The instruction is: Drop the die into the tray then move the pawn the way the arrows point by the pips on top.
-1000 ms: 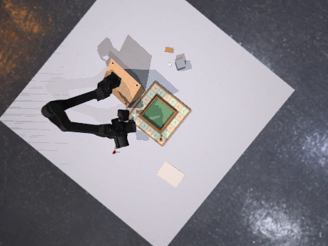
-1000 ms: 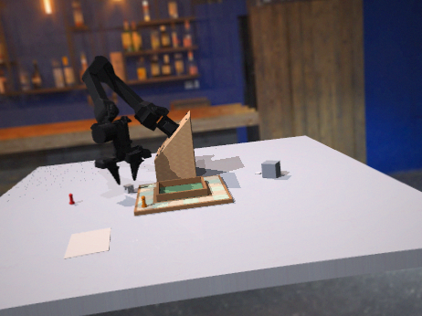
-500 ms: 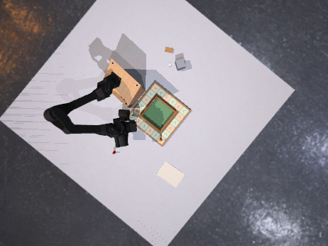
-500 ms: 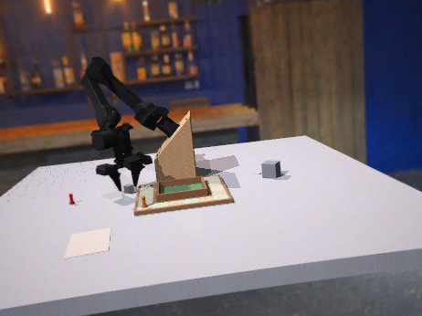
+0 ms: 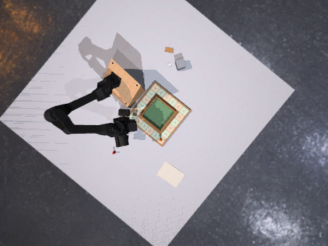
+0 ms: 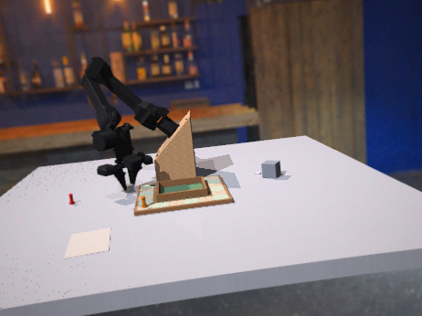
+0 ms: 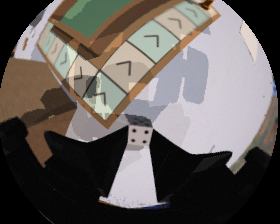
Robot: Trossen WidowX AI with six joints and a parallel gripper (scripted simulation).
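Right now the orange pawn is 220 mm ahead of my gripper tip, 60 mm to the left of it and 20 mm above it. Also, from my gripper tip: white die: right at my gripper tip; then green dice tray: 170 mm to the left, 120 mm ahead; then red pawn: 180 mm to the right, 50 mm ahead, 10 mm above.
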